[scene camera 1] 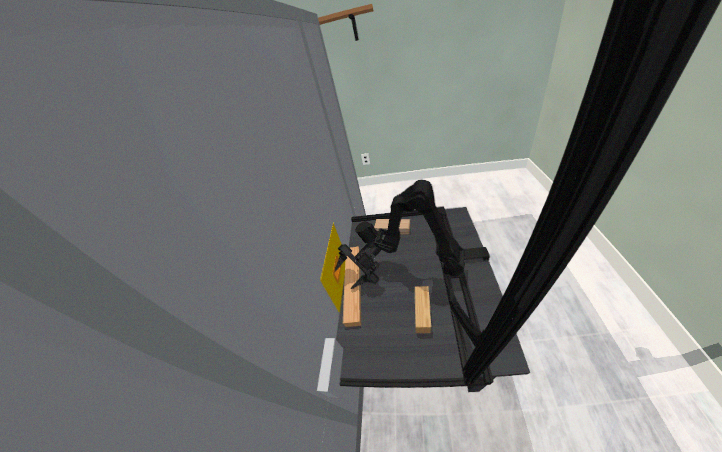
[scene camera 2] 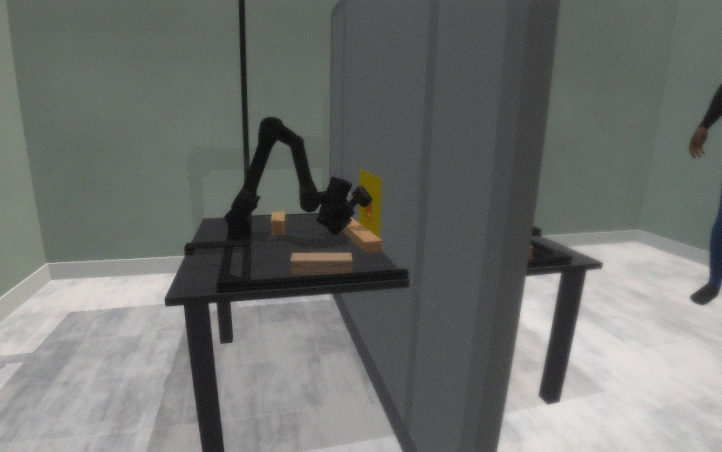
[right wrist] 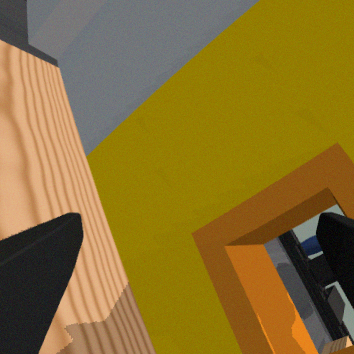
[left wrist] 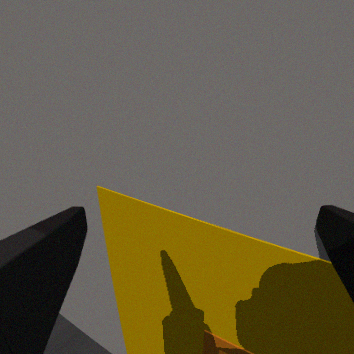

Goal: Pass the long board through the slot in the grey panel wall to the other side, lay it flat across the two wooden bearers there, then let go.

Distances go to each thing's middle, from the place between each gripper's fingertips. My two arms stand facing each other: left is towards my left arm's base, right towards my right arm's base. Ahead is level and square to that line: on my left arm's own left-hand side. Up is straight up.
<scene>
The orange-framed slot (right wrist: pixel 257 305) lies 140 mm below my left hand, 50 mm to the right of it and 40 mm behind it.
My right hand is 4 cm short of the orange-framed slot, 5 cm to the right of it and 2 cm below it.
</scene>
